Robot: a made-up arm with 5 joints. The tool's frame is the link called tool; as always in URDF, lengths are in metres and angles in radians. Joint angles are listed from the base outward.
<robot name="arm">
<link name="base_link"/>
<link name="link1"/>
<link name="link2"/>
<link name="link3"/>
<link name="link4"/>
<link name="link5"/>
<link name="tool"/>
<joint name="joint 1" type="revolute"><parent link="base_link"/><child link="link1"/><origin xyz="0 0 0.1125"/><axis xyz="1 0 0"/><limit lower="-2.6" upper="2.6"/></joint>
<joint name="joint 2" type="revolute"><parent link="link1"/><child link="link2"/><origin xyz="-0.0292 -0.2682 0.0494"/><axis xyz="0 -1 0"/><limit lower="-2.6" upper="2.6"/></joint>
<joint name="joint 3" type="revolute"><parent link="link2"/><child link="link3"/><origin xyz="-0.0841 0.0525 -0.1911"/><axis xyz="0 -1 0"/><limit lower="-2.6" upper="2.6"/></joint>
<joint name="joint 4" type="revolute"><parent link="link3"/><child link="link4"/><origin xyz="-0.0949 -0.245 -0.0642"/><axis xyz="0 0 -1"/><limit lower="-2.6" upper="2.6"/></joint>
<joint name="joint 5" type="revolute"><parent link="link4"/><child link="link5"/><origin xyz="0.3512 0.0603 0.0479"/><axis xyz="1 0 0"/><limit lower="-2.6" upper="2.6"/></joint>
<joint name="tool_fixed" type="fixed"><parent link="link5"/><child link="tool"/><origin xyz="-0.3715 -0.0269 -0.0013"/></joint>
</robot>
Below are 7 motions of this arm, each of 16 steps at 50 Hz.
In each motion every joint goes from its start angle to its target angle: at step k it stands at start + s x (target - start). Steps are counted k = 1, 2, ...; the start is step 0. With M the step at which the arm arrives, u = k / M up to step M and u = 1 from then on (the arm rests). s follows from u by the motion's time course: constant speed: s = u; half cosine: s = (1 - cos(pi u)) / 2; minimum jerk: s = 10 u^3 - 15 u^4 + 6 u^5.
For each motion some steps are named. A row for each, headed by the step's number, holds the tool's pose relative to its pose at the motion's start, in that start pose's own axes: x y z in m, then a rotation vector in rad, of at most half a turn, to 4 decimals.
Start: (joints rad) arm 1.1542 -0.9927 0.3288 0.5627 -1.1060
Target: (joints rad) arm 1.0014 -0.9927 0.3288 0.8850 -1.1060
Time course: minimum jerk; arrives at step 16
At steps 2, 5, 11, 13, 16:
2: -0.0004 -0.0007 0.0003 -0.0016 0.0055 -0.0039
5: -0.0043 -0.0083 0.0033 -0.0180 0.0616 -0.0444
11: -0.0199 -0.0376 0.0151 -0.0762 0.2766 -0.2097
13: -0.0232 -0.0435 0.0175 -0.0869 0.3199 -0.2450
16: -0.0244 -0.0458 0.0184 -0.0908 0.3360 -0.2582

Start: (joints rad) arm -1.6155 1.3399 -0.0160 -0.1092 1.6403
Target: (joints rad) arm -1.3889 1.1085 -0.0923 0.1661 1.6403
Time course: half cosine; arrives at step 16
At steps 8, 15, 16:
8: -0.0568 0.0153 -0.0377 0.0423 -0.2549 -0.1350
15: -0.1044 0.0313 -0.0786 0.0799 -0.4982 -0.2742
16: -0.1052 0.0316 -0.0795 0.0806 -0.5029 -0.2770

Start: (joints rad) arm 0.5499 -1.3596 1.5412 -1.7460 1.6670
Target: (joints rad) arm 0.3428 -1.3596 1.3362 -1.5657 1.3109
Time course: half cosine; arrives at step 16
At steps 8, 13, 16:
8: 0.0108 0.0654 0.0034 -0.0629 -0.0771 -0.0880
13: 0.0252 0.1187 0.0087 -0.1207 -0.1356 -0.1805
16: 0.0288 0.1294 0.0100 -0.1329 -0.1465 -0.2013

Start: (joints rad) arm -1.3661 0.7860 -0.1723 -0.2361 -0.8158
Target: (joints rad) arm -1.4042 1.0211 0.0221 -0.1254 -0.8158
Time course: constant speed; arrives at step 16
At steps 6, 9, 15, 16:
6: 0.0231 0.0082 -0.0181 -0.0452 -0.0827 -0.1350
9: 0.0359 0.0114 -0.0267 -0.0648 -0.1252 -0.2025
15: 0.0638 0.0159 -0.0429 -0.0980 -0.2127 -0.3372
16: 0.0687 0.0163 -0.0455 -0.1028 -0.2276 -0.3596

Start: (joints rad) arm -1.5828 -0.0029 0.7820 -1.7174 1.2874
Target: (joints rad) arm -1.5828 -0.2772 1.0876 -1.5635 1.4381
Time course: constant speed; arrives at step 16
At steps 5, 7, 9, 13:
5: 0.0035 0.0167 -0.0029 0.0374 -0.0462 -0.0135
7: 0.0048 0.0234 -0.0036 0.0523 -0.0649 -0.0182
9: 0.0062 0.0300 -0.0041 0.0672 -0.0836 -0.0224
13: 0.0089 0.0433 -0.0042 0.0969 -0.1215 -0.0296

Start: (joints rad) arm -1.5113 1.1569 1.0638 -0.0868 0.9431
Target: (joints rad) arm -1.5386 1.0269 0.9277 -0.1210 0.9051
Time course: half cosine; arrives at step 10
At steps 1, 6, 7, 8, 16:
1: -0.0001 0.0010 0.0009 0.0000 0.0049 -0.0044
6: -0.0011 0.0256 0.0243 0.0017 0.1330 -0.1159
7: -0.0006 0.0310 0.0296 0.0023 0.1618 -0.1400
8: 0.0000 0.0353 0.0340 0.0028 0.1848 -0.1590
16: 0.0006 0.0390 0.0377 0.0033 0.2048 -0.1753

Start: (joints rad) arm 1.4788 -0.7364 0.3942 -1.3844 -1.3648
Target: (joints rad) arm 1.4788 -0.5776 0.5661 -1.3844 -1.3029
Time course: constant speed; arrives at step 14
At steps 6, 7, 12, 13, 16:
6: 0.0019 0.0286 -0.0170 -0.1127 -0.0057 -0.0256
7: 0.0023 0.0332 -0.0202 -0.1315 -0.0067 -0.0299
12: 0.0045 0.0554 -0.0374 -0.2255 -0.0121 -0.0511
13: 0.0050 0.0596 -0.0411 -0.2443 -0.0132 -0.0553
16: 0.0055 0.0638 -0.0449 -0.2631 -0.0144 -0.0595

